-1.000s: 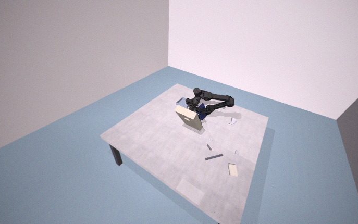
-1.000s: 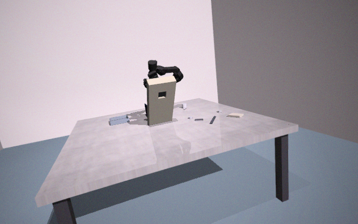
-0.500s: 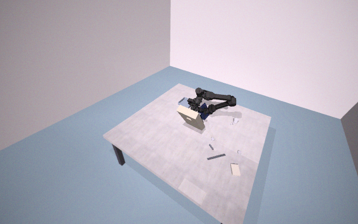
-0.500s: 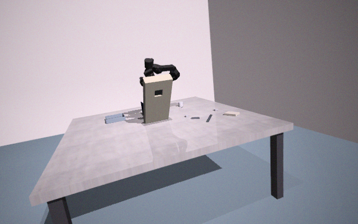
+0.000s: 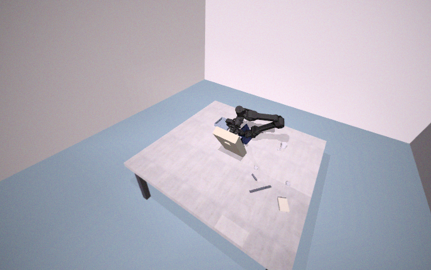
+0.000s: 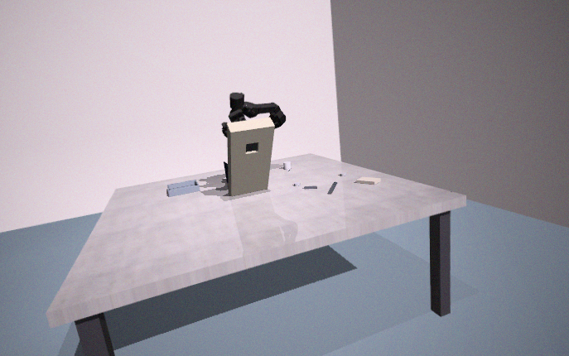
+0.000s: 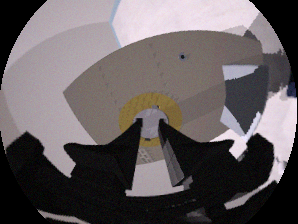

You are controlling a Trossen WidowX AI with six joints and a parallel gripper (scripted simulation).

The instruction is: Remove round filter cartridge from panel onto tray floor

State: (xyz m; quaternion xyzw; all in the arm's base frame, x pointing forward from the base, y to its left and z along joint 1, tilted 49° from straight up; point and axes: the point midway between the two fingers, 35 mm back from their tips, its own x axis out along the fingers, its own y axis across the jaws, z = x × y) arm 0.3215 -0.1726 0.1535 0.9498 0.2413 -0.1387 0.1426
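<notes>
My gripper tip is 10 mm short of the round cartridge and 10 mm above it. From my gripper tip the other things lie so: beige service panel 80 mm below, 40 mm behind; then blue-grey tray 420 mm behind, 290 mm to the right, 250 mm below.
</notes>
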